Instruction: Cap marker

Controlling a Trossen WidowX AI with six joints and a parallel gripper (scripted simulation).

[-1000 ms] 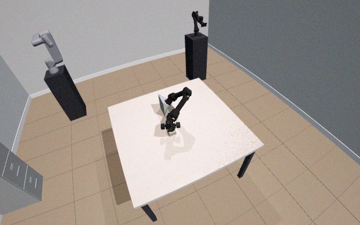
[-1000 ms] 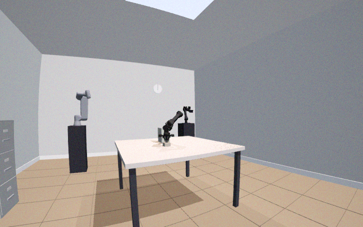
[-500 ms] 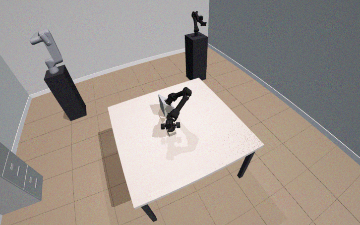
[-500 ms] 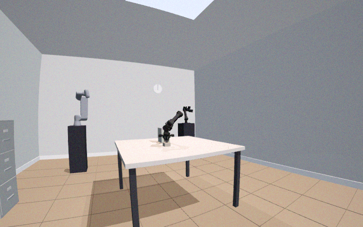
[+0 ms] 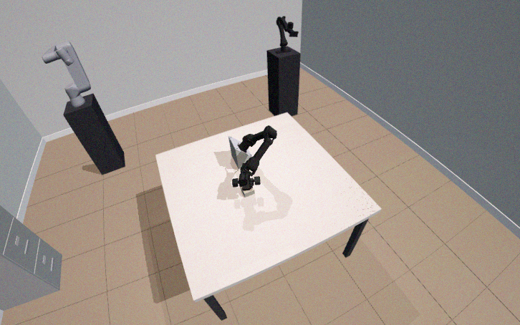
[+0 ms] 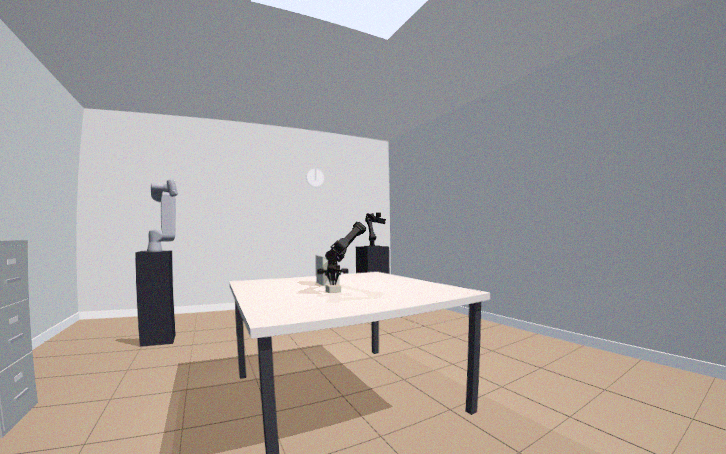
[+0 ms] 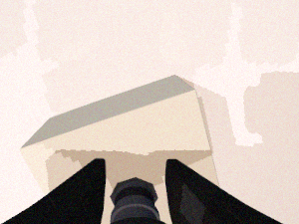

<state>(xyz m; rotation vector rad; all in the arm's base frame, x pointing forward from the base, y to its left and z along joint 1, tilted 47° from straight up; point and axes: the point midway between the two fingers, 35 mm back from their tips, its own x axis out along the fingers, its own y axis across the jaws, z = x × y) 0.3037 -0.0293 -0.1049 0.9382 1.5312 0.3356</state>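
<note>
Now: gripper tip 20 mm past the dark cap, 10 mm to the right of it and 50 mm below it. From my gripper tip the other things lie so: holder block 10 mm behind, 10 mm to the left, 20 mm below.
</note>
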